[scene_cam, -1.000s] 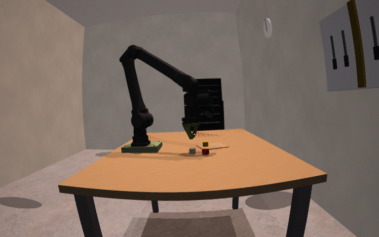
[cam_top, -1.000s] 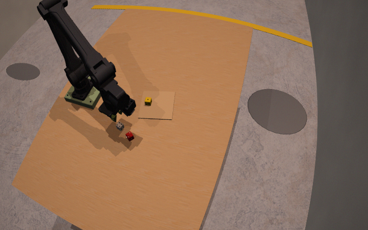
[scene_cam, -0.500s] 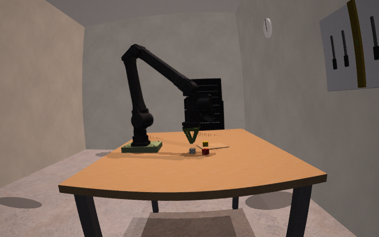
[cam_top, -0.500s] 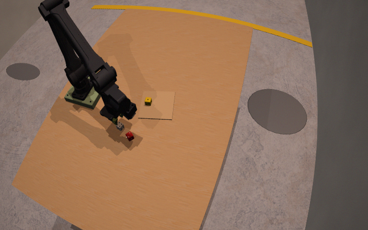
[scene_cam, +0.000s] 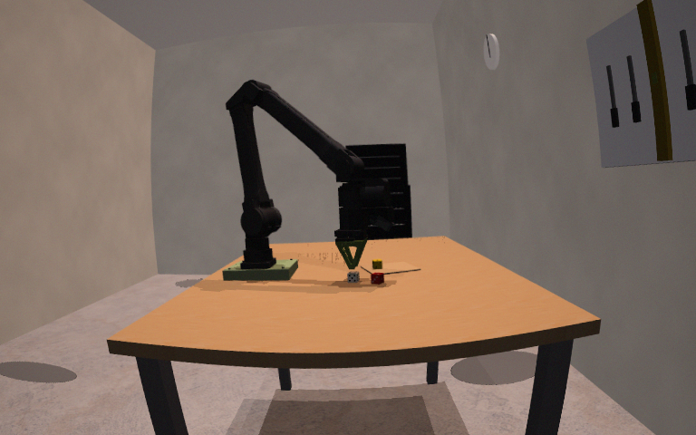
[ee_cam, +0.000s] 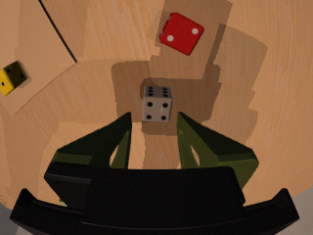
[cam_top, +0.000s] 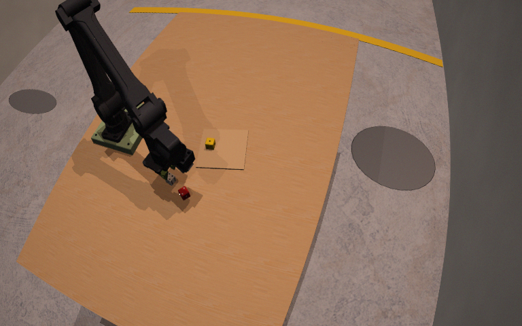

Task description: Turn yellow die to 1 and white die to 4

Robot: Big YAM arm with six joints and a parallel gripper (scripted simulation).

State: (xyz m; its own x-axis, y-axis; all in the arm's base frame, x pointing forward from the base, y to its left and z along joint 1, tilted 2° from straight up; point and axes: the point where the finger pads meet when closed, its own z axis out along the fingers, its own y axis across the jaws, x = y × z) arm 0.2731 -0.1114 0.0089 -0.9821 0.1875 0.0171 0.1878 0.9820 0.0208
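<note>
My hand is 30 mm above the white die. From my hand the other things lie so: yellow die (70 mm ahead, 150 mm to the left, 30 mm below); then tan mat (100 mm ahead, 150 mm to the left, 40 mm below); then red die (60 mm ahead, 30 mm to the right, 30 mm below).
</note>
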